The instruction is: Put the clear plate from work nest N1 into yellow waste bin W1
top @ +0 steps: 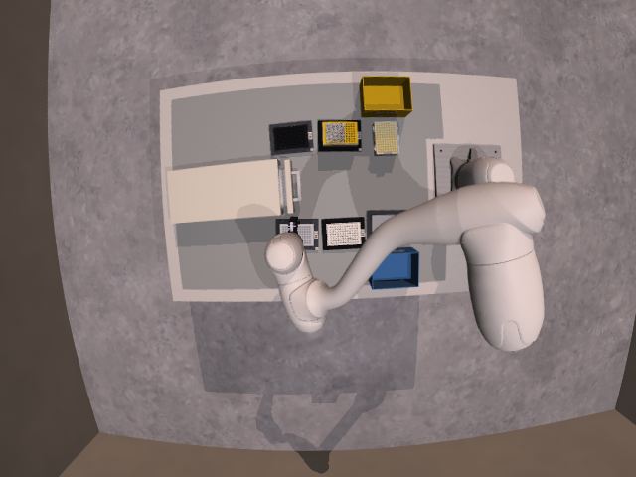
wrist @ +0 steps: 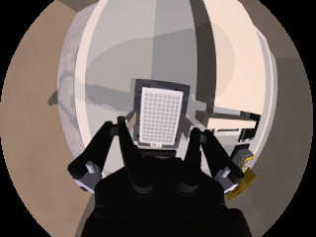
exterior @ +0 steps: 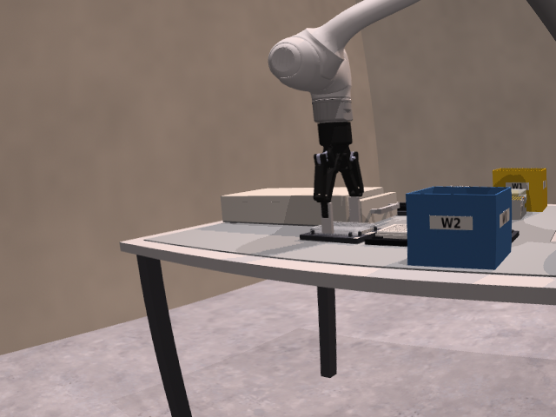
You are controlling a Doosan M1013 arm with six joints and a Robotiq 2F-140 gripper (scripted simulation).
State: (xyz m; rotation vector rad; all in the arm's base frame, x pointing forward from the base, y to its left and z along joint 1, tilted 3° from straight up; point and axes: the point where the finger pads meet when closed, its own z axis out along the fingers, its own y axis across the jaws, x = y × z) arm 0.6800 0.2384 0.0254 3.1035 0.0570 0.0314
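Right now my hand is 20 mm above the clear plate. The rest, counted from my hand: blue bin W2: 370 mm behind, 100 mm to the left; then white plate: 180 mm behind, 20 mm below, 10 mm to the right; then black plate: 370 mm to the right, 30 mm ahead, 20 mm below.
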